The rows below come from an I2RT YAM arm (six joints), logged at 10 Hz.
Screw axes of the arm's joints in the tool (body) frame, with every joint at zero. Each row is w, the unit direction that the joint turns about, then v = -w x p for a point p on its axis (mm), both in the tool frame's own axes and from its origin. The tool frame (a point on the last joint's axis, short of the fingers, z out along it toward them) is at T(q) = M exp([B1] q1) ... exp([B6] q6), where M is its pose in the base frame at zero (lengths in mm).
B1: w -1 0 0 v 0 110.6 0
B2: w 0 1 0 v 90.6 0 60
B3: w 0 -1 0 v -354.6 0 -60
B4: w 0 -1 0 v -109.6 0 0
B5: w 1 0 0 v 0 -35.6 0
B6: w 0 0 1 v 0 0 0
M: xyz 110.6 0 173.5 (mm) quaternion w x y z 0.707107 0 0.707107 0
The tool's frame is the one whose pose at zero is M.
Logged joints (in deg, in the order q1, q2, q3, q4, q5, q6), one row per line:
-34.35 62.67 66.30 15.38 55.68 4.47
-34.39 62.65 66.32 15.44 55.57 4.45
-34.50 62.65 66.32 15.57 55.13 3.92
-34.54 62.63 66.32 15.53 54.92 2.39
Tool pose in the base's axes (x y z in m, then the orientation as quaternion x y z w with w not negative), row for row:
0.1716 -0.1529 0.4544 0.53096 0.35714 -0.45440 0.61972
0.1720 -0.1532 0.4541 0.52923 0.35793 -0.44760 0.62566
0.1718 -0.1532 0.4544 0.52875 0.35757 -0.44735 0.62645
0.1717 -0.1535 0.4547 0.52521 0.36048 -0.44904 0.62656
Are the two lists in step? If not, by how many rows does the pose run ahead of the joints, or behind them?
The pose runs 1 row behind the joints: the pose in row i belongs to the joints in row i - 1.
